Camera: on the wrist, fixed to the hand. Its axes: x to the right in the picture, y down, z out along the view.
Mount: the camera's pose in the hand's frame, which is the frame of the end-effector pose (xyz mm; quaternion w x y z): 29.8 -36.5 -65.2 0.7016 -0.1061 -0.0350 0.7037
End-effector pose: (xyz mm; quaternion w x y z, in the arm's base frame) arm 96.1 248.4 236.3 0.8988 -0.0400 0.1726 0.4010
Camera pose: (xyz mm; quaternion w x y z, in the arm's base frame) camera 123.2 231.1 162.6 0.3502 0.0121 0.0752 0.9336
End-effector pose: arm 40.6 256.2 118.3 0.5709 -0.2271 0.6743 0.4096
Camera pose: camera 23.5 187.6 79.9 0.1118 0.2690 0.5695 0.7687
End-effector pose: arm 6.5 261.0 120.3 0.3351 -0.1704 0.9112 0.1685
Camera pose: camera -35.5 195.3 140.2 0.1304 0.4920 0.7296 0.4567
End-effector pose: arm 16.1 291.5 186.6 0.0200 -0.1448 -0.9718 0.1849
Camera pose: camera -16.4 290.7 260.2 0.1655 0.7811 0.6003 -0.0458
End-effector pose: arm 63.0 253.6 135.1 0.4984 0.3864 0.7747 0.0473
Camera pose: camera -16.0 267.7 129.0 0.3845 0.7650 0.2492 0.4526
